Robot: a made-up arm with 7 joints.
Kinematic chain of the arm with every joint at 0, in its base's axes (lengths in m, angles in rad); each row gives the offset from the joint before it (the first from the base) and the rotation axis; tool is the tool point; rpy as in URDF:
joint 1: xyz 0 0 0.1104 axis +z
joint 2: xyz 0 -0.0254 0.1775 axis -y
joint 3: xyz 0 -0.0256 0.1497 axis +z
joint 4: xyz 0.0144 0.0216 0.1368 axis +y
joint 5: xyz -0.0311 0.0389 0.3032 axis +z
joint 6: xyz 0 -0.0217 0.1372 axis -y
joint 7: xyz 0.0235 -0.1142 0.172 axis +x
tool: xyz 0 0 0 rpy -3.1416 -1.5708 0
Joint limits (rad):
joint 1: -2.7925..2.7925
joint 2: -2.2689..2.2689
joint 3: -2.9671..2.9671
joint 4: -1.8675..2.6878
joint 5: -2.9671..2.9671
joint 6: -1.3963..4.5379
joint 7: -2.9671..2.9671
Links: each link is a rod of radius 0.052 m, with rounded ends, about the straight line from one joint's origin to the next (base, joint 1, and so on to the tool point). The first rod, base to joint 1, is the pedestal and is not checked.
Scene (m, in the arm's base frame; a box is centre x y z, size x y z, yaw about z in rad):
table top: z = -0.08
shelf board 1: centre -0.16 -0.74 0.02 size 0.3 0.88 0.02 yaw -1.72
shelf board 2: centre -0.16 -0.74 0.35 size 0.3 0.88 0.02 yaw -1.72
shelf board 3: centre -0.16 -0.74 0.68 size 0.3 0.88 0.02 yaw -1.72
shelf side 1: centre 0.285 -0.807 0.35 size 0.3 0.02 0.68 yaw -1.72
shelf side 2: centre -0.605 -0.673 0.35 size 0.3 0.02 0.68 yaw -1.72
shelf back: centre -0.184 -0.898 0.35 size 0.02 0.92 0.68 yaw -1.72
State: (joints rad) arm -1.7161 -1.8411 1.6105 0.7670 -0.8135 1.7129 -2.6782
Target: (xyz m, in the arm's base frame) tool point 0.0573 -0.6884 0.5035
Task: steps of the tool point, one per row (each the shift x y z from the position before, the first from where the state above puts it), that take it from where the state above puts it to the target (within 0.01 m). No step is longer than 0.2 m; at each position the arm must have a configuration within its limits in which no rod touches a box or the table.
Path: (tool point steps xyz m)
1: 0.0089 0.0606 -0.0004
2: 0.0114 0.0735 -0.0019
3: 0.0138 0.0861 -0.0006
4: 0.0138 0.0983 0.0028
5: 0.0281 -0.0248 0.1604
6: 0.0465 0.0443 0.1672
7: -0.0080 -0.0886 0.0140
8: -0.0124 -0.0839 -0.0008
9: -0.0169 -0.0759 -0.0132

